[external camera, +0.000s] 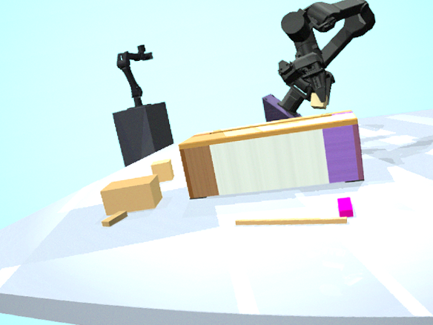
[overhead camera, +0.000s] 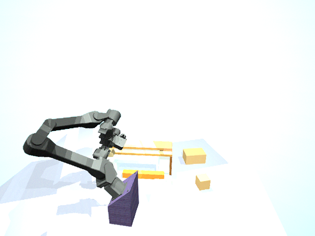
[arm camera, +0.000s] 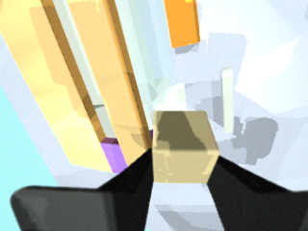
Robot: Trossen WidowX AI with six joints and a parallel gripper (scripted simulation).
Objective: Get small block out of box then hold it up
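Right now my gripper tip is 10 mm to the left of the tan block and 10 mm below it. From my gripper tip the other things lie so: orange bar (170 mm to the right, 130 mm below, 30 mm ahead); thin wooden stick (380 mm ahead, 140 mm below, 40 mm to the right); box (120 mm to the right, 90 mm below, 90 mm ahead).
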